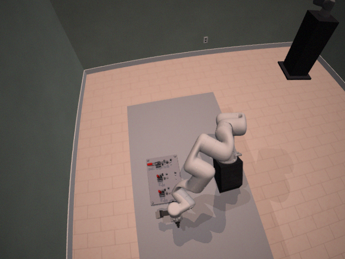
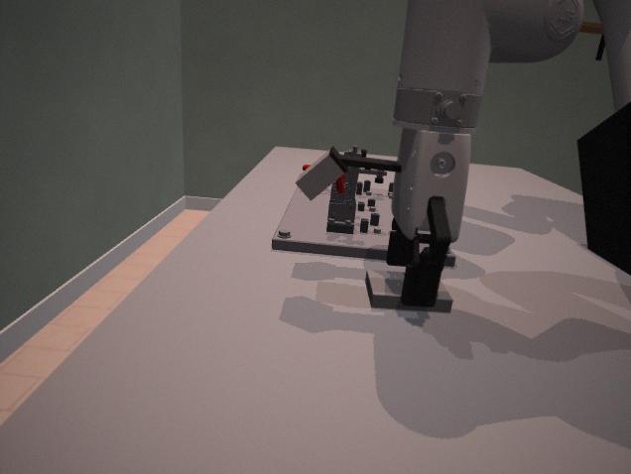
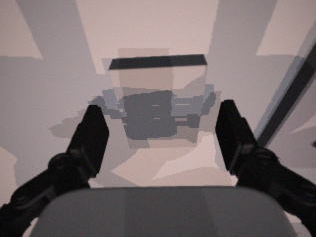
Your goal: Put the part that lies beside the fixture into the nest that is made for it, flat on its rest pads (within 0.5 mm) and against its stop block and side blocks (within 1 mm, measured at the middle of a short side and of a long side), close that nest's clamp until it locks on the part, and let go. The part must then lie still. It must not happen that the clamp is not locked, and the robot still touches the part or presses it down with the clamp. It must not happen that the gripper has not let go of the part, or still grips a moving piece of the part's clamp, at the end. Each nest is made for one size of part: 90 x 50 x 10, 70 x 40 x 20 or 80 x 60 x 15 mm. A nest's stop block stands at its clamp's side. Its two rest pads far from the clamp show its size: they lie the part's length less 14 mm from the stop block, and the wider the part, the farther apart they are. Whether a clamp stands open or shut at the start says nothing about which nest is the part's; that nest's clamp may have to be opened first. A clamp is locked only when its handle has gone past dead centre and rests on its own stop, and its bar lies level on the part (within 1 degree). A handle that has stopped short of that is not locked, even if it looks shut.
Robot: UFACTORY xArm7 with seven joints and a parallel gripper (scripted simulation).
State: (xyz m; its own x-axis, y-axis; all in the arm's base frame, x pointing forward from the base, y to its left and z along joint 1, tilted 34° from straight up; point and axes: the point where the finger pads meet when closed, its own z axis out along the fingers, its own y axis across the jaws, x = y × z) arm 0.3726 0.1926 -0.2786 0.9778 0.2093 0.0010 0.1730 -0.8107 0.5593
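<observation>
The grey part lies 20 mm below my hand. The rest, counted from my hand: fixture plate (70 mm ahead, 260 mm to the right, 20 mm below).
</observation>
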